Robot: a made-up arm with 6 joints.
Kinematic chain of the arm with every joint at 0, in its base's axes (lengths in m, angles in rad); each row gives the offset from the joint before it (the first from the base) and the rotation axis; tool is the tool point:
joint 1: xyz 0 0 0.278 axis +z
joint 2: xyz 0 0 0 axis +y
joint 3: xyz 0 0 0.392 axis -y
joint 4: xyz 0 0 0 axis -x
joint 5: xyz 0.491 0 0 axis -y
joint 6: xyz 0 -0.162 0 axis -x
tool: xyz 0 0 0
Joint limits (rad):
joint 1: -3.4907..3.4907
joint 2: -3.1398..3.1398
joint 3: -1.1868..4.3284
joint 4: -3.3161..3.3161
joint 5: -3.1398..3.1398
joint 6: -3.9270..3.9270
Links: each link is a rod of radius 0.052 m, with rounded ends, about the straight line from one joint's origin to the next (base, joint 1, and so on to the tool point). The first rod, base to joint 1, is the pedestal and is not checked.
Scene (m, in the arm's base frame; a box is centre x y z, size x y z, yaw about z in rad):
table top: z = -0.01
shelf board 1: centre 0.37 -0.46 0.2 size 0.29 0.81 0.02 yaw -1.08
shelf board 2: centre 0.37 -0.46 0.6 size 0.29 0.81 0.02 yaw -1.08
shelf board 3: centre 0.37 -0.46 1 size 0.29 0.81 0.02 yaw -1.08
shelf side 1: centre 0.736 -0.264 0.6 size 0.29 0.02 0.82 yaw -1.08
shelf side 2: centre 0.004 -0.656 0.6 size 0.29 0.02 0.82 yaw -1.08
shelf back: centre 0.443 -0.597 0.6 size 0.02 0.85 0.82 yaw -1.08
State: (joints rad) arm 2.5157 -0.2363 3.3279 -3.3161 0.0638 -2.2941
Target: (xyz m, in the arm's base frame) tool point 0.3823 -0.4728 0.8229
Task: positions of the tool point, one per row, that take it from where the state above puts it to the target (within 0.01 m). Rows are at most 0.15 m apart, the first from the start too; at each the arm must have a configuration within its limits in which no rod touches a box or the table.
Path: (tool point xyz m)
1: 0.3077 -0.3433 0.4591
2: 0.2627 -0.2648 0.4587
3: 0.2110 -0.2076 0.4321
4: 0.2519 -0.2107 0.5619
5: 0.2600 -0.2067 0.6951
6: 0.2350 -0.1973 0.8229
7: 0.2998 -0.2651 0.8518
8: 0.3533 -0.3589 0.8521
9: 0.3823 -0.4728 0.8229

